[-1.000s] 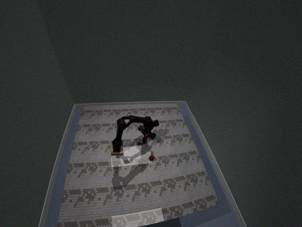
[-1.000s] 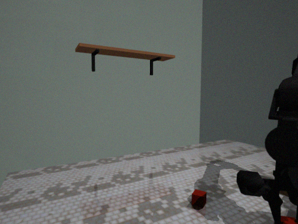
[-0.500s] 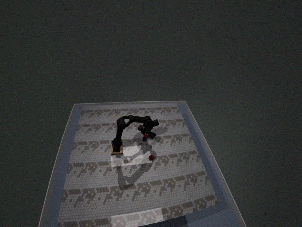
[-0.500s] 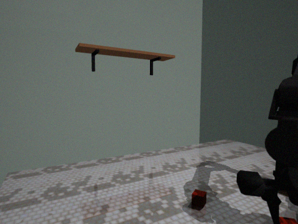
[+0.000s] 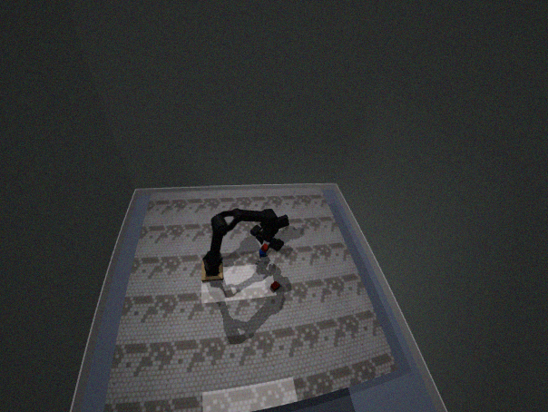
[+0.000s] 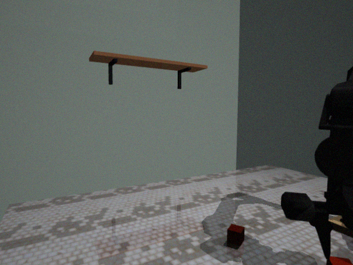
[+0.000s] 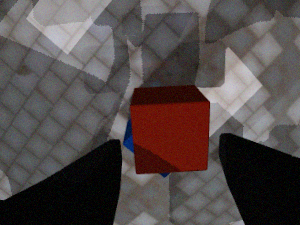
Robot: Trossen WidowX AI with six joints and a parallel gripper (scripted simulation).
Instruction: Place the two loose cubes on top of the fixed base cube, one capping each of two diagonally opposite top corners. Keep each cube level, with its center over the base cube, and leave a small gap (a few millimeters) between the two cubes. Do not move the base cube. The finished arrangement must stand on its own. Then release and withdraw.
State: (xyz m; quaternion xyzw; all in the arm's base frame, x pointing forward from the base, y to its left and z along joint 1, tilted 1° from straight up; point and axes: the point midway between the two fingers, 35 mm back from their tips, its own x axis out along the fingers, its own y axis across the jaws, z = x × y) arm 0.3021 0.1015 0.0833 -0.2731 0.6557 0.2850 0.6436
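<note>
Now: the red cube 2 cm below my gripper tip. Round my gripper tip: blue base cube (1 cm behind, 1 cm to the right, 5 cm below).
</note>
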